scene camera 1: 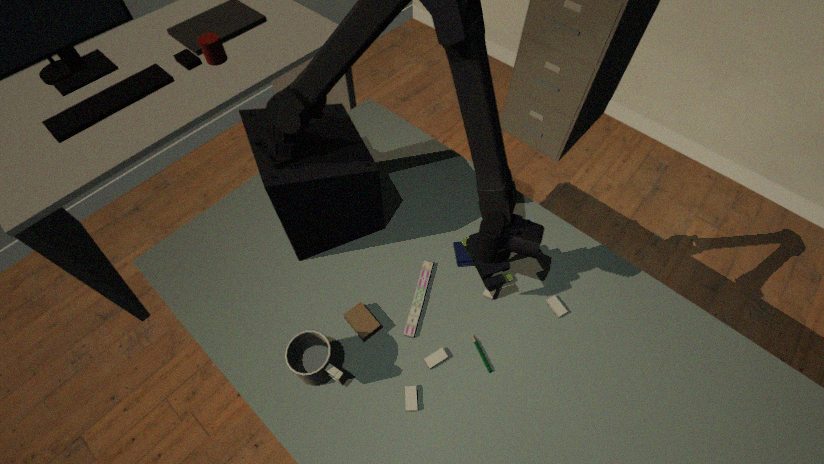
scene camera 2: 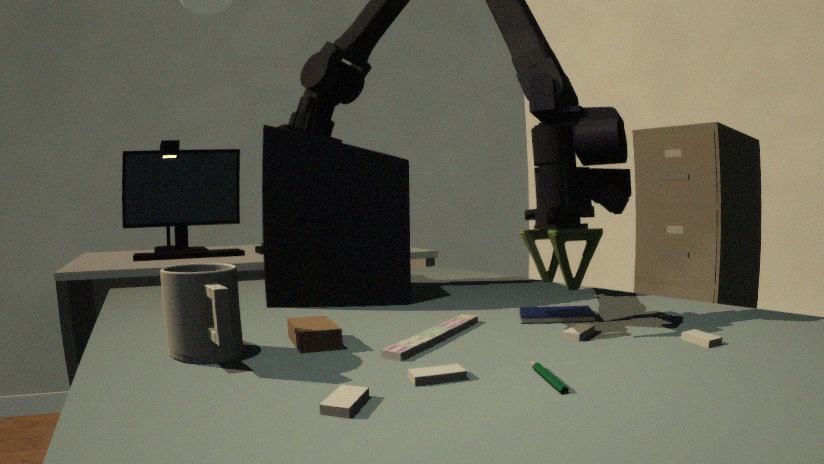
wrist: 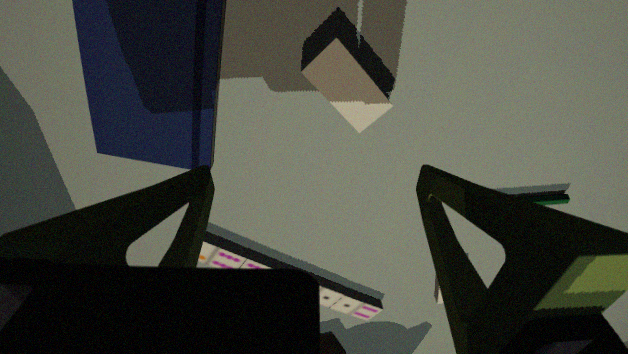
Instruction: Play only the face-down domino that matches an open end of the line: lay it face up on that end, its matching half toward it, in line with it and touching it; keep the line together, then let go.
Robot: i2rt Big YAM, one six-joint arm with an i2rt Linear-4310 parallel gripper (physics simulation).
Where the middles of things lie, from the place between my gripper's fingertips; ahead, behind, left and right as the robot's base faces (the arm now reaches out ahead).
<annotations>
My gripper is now 130 mm past the brown block [scene camera 2: 317,333], 290 mm to the left of it and 50 mm above it.
</annotations>
